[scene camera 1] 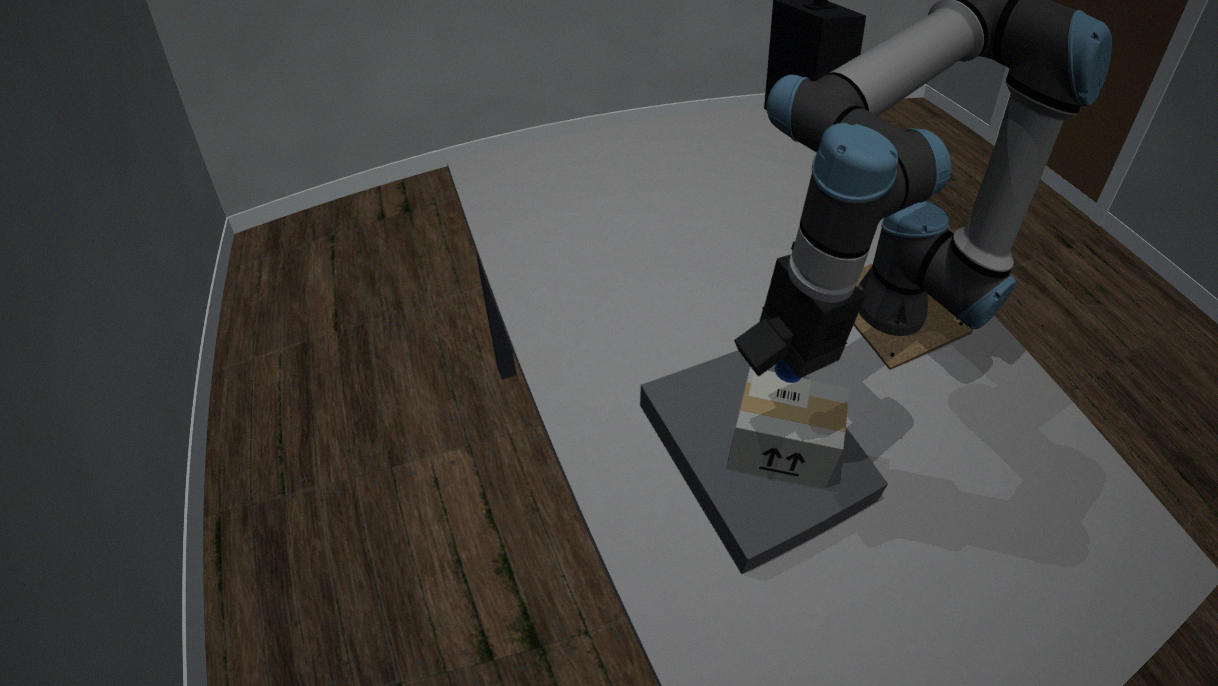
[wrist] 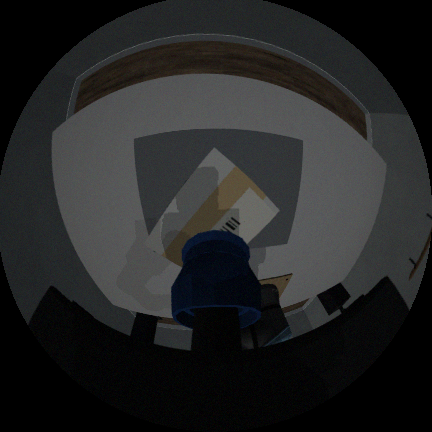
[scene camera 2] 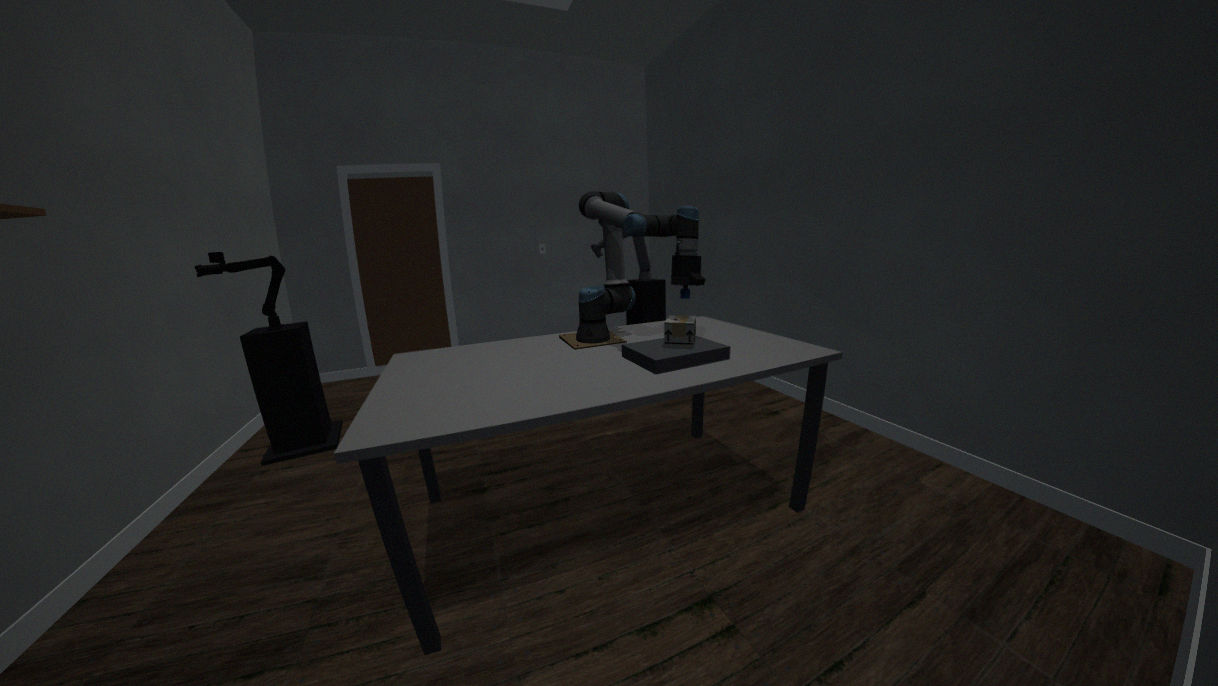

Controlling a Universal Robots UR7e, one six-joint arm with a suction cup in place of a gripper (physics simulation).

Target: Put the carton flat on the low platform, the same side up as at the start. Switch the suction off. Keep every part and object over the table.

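Frame: origin at the arm's base, x ahead, y down, z left, level; millimetres.
Seen in the pictures: hand, tool point: [scene camera 1: 788, 370] [wrist: 215, 259] [scene camera 2: 685, 298]; arm's base, link origin: [scene camera 1: 890, 307] [scene camera 2: 593, 338].
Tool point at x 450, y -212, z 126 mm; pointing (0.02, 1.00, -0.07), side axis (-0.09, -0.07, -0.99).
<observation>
Offsets run from my tool point to a thing's middle. Level surfaces: height alone.
The carton @(dx -28, dy +127, dz +7 mm) [scene camera 1: 792, 438] [scene camera 2: 680, 330] [wrist: 215, 205] is a white box with a tan tape strip and a barcode label on top. It sits flat on the low grey platform @(dx -23, dy +198, dz -25 mm) [scene camera 1: 690, 417] [scene camera 2: 656, 359] [wrist: 160, 160], turned at an angle to the platform's edges. The two arrows on its side point up. Part of the platform's edge behind the carton is hidden. My gripper, a blue suction cup [scene camera 1: 788, 371] [scene camera 2: 685, 294] [wrist: 216, 245], is open and holds nothing. It hangs above the carton, with a gap between them in the scene camera 2 view.
The platform stands on the white table @(dy +222 mm) [scene camera 1: 579, 281] [scene camera 2: 511, 374] [wrist: 100, 200]. The arm's base stands on a wooden plate [scene camera 1: 924, 345] [scene camera 2: 571, 340] beyond the platform. A black pedestal [scene camera 1: 801, 42] [scene camera 2: 646, 299] stands behind the table. Another black pedestal [scene camera 2: 285, 387] carries a small dark arm at the left.
</observation>
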